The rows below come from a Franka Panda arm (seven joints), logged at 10 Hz.
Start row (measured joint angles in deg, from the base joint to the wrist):
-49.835 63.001 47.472 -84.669 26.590 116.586 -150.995
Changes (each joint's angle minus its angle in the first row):
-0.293 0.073 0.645 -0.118 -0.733 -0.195 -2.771
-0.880 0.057 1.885 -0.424 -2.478 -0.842 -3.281
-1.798 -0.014 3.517 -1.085 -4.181 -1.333 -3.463
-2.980 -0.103 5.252 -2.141 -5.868 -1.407 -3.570
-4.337 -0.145 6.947 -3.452 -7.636 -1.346 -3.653
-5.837 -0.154 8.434 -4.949 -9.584 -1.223 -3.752
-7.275 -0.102 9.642 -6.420 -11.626 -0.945 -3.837
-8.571 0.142 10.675 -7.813 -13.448 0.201 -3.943
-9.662 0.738 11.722 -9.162 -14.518 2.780 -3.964
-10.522 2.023 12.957 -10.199 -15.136 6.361 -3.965
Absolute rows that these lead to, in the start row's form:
-50.128 63.074 48.117 -84.787 25.857 116.391 -153.766
-50.715 63.058 49.357 -85.093 24.112 115.744 -154.276
-51.633 62.987 50.989 -85.754 22.409 115.253 -154.458
-52.815 62.898 52.724 -86.810 20.722 115.179 -154.565
-54.172 62.856 54.419 -88.121 18.954 115.240 -154.648
-55.672 62.847 55.906 -89.618 17.006 115.363 -154.747
-57.110 62.899 57.114 -91.089 14.964 115.641 -154.832
-58.406 63.143 58.147 -92.482 13.142 116.787 -154.938
-59.497 63.739 59.194 -93.831 12.072 119.366 -154.959
-60.357 65.024 60.429 -94.868 11.454 122.947 -154.960

